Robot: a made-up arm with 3 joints.
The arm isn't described. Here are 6 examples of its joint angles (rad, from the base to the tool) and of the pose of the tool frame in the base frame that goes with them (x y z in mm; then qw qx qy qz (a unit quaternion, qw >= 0)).
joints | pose
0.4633 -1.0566 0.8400 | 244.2 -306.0 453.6 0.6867 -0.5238 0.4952 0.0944
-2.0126 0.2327 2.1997 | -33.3 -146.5 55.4 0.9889 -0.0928 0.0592 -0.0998
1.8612 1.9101 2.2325 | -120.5 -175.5 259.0 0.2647 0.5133 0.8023 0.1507
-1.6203 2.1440 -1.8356 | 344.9 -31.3 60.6 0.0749 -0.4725 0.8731 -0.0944
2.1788 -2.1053 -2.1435 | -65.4 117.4 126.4 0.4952 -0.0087 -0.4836 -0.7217
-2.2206 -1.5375 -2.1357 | -133.6 10.3 138.3 0.4102 -0.5902 -0.6946 -0.0295
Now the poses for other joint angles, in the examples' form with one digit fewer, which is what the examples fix.
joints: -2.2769 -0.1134 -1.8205
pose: -6 302 280 0.459 -0.887 -0.055 -0.013
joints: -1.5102 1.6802 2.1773
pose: -157 139 115 0.631 -0.219 0.201 -0.717
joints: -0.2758 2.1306 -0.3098
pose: 201 -433 -11 0.464 0.140 -0.875 0.015
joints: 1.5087 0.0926 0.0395
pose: 23 -76 652 0.714 -0.698 -0.034 0.031
